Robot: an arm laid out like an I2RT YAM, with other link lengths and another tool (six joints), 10 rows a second.
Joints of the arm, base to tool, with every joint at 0 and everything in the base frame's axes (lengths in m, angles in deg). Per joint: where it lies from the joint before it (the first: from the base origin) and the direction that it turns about. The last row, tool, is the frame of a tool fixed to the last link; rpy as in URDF.
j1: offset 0 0 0.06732 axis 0 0 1
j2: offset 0.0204 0.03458 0.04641 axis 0 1 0
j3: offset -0.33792 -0.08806 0 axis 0 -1 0
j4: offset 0.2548 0.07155 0.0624 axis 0 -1 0
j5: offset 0.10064 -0.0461 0.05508 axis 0 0 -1
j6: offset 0.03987 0 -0.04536 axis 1 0 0
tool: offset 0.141 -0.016 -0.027 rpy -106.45 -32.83 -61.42
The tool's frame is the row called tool.
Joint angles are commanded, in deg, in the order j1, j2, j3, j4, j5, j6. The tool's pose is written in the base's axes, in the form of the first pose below.
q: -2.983, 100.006, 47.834, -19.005, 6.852, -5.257
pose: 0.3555 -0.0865 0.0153 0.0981 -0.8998 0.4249 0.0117
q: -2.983, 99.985, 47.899, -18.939, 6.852, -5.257
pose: 0.3563 -0.0865 0.0158 0.0986 -0.8998 0.4248 0.0105
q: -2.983, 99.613, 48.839, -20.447, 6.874, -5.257
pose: 0.3569 -0.0866 0.0207 0.0978 -0.8998 0.4250 0.0120
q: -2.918, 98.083, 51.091, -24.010, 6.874, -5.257
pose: 0.3591 -0.0863 0.0366 0.0985 -0.9001 0.4243 0.0103
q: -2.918, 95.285, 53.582, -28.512, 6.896, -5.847
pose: 0.3588 -0.0867 0.0605 0.0991 -0.9023 0.4195 0.0043
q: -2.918, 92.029, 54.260, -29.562, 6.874, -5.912
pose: 0.3609 -0.0867 0.0822 0.1084 -0.9025 0.4163 -0.0188
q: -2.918, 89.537, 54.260, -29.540, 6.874, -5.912
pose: 0.3620 -0.0868 0.0973 0.1165 -0.9020 0.4138 -0.0391
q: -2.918, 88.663, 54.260, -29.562, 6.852, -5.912
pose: 0.3622 -0.0867 0.1025 0.1193 -0.9018 0.4129 -0.0458
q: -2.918, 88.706, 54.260, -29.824, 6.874, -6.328
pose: 0.3611 -0.0869 0.1018 0.1167 -0.9034 0.4103 -0.0433
